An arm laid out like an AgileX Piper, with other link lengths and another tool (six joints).
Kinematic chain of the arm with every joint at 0, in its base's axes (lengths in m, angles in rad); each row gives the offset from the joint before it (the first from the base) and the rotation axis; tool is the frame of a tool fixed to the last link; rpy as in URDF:
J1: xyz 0 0 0.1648 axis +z
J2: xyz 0 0 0 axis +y
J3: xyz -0.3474 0 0.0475 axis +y
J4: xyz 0.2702 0 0.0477 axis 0.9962 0 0.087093
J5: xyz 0 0 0 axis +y
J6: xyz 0.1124 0 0.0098 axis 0.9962 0 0.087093
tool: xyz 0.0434 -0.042 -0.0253 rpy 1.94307 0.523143 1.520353
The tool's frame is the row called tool.
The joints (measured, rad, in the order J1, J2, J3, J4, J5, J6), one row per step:
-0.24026 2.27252 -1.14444 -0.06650 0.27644 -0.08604
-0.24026 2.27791 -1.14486 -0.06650 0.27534 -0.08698
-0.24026 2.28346 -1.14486 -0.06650 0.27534 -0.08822
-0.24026 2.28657 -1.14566 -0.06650 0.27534 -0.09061
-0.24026 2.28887 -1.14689 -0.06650 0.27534 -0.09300
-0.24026 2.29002 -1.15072 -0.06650 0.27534 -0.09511
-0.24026 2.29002 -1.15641 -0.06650 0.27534 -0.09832
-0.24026 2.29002 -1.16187 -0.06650 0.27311 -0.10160
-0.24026 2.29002 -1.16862 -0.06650 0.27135 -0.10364
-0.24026 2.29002 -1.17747 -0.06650 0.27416 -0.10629
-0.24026 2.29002 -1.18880 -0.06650 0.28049 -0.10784
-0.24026 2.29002 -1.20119 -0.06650 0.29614 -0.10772
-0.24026 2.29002 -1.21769 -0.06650 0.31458 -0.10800
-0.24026 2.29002 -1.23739 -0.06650 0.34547 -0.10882
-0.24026 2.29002 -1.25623 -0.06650 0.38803 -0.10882
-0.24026 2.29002 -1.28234 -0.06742 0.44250 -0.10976
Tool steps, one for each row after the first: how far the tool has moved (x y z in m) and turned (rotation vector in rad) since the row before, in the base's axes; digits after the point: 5 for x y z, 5 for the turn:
-0.00040 0.00009 -0.00225 0.00076 0.00382 0.00095
-0.00074 0.00015 -0.00240 0.00103 0.00548 0.00120
-0.00006 -0.00004 -0.00119 0.00000 0.00242 0.00232
0.00021 -0.00011 -0.00076 -0.00029 0.00122 0.00232
0.00133 -0.00037 0.00018 -0.00112 -0.00245 0.00205
0.00222 -0.00062 0.00102 -0.00210 -0.00528 0.00311
0.00247 -0.00066 0.00103 -0.00249 -0.00724 0.00325
0.00282 -0.00072 0.00126 -0.00243 -0.00812 0.00203
0.00290 -0.00080 0.00159 -0.00227 -0.00562 0.00246
0.00320 -0.00088 0.00200 -0.00194 -0.00466 0.00127
0.00208 -0.00066 0.00203 -0.00006 0.00333 -0.00067
0.00312 -0.00095 0.00281 -0.00062 0.00211 -0.00040
0.00233 -0.00088 0.00329 0.00079 0.01128 -0.00036
0.00015 -0.00043 0.00306 0.00338 0.02350 -0.00163
0.00083 -0.00079 0.00457 0.00315 0.02833 -0.00051

